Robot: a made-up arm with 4 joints.
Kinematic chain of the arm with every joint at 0, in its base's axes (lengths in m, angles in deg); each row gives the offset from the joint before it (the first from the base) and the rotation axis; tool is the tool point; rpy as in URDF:
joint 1: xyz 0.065 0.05 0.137 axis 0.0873 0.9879 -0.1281
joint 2: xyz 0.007 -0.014 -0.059 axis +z
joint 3: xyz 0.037 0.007 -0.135 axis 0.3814 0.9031 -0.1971
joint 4: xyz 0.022 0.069 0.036 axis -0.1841 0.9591 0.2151
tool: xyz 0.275 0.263 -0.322 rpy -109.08 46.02 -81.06
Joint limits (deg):
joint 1: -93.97..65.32
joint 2: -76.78..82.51
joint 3: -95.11..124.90
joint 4: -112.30..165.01
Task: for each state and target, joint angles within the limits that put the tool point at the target. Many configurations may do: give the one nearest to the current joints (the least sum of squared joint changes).
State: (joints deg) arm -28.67 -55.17 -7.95 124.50
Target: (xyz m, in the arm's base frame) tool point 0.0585 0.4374 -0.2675
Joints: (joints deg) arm -2.88 -66.90 -11.46 108.66
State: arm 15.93 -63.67 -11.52 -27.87
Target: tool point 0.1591 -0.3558 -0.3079
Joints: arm 54.95 -76.78 -16.41 -38.00
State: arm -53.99 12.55 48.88 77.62
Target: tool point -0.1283 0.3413 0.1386
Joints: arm -42.32 -13.83 79.36 88.53
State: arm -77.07 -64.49 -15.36 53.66
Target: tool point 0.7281 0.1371 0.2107
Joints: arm -65.78 -76.78 12.41 31.60
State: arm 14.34 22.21 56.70 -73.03
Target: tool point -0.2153 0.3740 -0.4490
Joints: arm 59.79 16.61 90.00 -63.84
